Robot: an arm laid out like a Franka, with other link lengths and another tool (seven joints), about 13 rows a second.
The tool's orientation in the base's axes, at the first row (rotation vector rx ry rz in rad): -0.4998, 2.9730, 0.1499
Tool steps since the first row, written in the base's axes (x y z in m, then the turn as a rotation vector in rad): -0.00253, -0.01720, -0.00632, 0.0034, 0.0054, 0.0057; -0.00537, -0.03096, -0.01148, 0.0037, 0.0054, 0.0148; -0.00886, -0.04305, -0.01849, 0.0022, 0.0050, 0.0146; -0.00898, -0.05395, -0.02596, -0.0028, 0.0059, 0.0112; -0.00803, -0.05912, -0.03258, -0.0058, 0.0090, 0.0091
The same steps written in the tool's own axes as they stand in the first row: 0.00872, -0.01583, 0.00395, -0.0057, 0.0044, -0.0046; 0.01648, -0.02822, 0.00713, -0.0072, 0.0050, -0.0136; 0.02458, -0.03898, 0.01226, -0.0057, 0.0051, -0.0136; 0.02919, -0.04977, 0.01834, -0.0008, 0.0073, -0.0107; 0.03086, -0.05545, 0.02437, 0.0013, 0.0111, -0.0085
